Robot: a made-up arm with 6 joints. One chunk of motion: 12 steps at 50 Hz.
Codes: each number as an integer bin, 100 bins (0 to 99) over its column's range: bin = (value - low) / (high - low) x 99, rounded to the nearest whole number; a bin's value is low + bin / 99 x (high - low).
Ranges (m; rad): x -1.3..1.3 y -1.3..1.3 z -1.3..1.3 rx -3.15..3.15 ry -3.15..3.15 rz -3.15..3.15
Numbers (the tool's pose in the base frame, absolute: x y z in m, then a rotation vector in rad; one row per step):
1: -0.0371 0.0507 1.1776 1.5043 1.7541 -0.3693
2: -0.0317 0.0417 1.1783 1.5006 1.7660 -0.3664
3: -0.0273 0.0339 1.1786 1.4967 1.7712 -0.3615
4: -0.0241 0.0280 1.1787 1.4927 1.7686 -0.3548
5: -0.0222 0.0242 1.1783 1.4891 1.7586 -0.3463
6: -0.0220 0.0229 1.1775 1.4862 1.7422 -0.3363
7: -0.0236 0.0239 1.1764 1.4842 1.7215 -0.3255
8: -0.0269 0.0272 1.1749 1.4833 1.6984 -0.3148
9: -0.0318 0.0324 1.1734 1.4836 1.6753 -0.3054
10: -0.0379 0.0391 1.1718 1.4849 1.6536 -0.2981
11: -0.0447 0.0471 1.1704 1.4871 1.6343 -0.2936
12: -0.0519 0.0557 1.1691 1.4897 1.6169 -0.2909
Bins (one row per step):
1: 48 51 94 73 77 44
2: 48 51 94 73 77 44
3: 48 51 94 73 77 44
4: 49 51 94 73 77 44
5: 49 50 94 73 77 44
6: 49 50 94 73 77 44
7: 49 50 94 73 77 44
8: 48 51 94 73 76 45
9: 48 51 94 73 76 45
10: 48 51 94 73 75 45
11: 48 51 94 73 75 45
12: 48 52 94 73 75 45

